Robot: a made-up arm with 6 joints. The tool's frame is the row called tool. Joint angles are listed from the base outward. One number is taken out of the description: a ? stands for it. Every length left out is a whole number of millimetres.
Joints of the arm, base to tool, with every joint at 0 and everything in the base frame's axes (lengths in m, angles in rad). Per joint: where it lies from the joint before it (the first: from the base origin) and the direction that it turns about. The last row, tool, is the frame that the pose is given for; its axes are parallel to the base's.
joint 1: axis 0 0 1 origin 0 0 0.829
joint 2: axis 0 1 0 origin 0.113 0 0
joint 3: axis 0 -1 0 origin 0 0 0.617
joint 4: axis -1 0 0 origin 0.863 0 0.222
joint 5: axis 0 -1 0 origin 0 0 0
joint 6: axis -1 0 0 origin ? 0 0
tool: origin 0 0 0
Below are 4 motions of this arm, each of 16 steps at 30 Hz.
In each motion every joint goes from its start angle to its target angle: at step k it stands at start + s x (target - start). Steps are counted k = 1, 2, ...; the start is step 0. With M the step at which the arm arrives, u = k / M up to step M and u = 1 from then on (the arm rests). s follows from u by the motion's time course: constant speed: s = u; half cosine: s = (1 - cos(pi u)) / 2; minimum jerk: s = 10 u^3 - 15 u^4 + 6 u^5.
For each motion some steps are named. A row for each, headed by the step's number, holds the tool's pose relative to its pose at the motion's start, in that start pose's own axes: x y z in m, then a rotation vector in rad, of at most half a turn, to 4 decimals.
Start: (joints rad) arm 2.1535 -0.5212 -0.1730 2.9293 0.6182 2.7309
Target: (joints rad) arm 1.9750 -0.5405 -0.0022 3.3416 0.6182 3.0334
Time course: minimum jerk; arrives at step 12
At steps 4, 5, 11, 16:
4: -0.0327 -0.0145 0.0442 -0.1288 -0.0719 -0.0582
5: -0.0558 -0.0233 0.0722 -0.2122 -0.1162 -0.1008
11: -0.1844 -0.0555 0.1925 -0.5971 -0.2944 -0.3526
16: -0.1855 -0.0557 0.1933 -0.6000 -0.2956 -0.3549

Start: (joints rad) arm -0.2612 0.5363 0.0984 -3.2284 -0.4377 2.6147
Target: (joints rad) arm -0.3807 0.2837 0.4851 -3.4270 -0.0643 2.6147
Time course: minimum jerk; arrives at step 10
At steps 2, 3, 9, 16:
2: -0.0021 0.0137 0.0400 0.0118 -0.0180 0.0006
3: -0.0095 0.0390 0.1126 0.0336 -0.0499 0.0031
9: -0.2270 0.2520 0.6461 0.1950 -0.2648 0.0947
16: -0.2306 0.2543 0.6509 0.1964 -0.2667 0.0963

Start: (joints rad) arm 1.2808 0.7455 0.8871 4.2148 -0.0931 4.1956
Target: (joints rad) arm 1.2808 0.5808 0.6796 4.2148 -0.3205 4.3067
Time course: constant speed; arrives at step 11
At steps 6, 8, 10, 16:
6: -0.0325 -0.0418 0.0080 -0.0574 -0.0707 -0.0903
8: -0.0449 -0.0551 0.0110 -0.0759 -0.0930 -0.1214
10: -0.0582 -0.0681 0.0142 -0.0940 -0.1146 -0.1530
16: -0.0651 -0.0745 0.0159 -0.1030 -0.1252 -0.1690

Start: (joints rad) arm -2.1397 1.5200 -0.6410 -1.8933 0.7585 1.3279
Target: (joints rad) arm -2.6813 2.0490 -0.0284 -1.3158 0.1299 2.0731
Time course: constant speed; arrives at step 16
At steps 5, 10, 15, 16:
5: 0.0848 0.1121 0.0722 -0.2592 0.0102 0.2941
10: 0.1655 0.2160 0.1205 -0.5019 -0.0565 0.5854
15: 0.2365 0.3104 0.1430 -0.7220 -0.2007 0.8599
16: 0.2490 0.3281 0.1443 -0.7628 -0.2388 0.9114

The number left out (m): 0.242
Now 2 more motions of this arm.
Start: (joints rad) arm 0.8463 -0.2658 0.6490 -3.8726 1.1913 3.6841
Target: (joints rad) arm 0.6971 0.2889 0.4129 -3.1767 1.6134 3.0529
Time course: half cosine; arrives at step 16
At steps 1, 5, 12, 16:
1: 0.0072 -0.0069 -0.0047 0.0085 0.0127 -0.0033
5: 0.1499 -0.1540 -0.1263 0.1989 0.2913 -0.0872
12: 0.3771 -0.5014 -0.6112 0.7347 1.1045 -0.4577
16: 0.3911 -0.5576 -0.7331 0.8353 1.2907 -0.5717

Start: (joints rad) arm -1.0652 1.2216 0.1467 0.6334 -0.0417 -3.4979
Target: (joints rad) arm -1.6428 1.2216 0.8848 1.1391 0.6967 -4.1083
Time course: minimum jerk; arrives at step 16
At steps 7, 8, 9, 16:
7: -0.1412 0.3921 -0.2128 0.1870 0.4899 0.0704
8: -0.2118 0.5130 -0.2483 0.2162 0.6267 0.0869
9: -0.2932 0.6304 -0.2694 0.2312 0.7560 0.1007
16: -0.6187 0.9648 -0.2426 0.1801 1.1048 0.1265

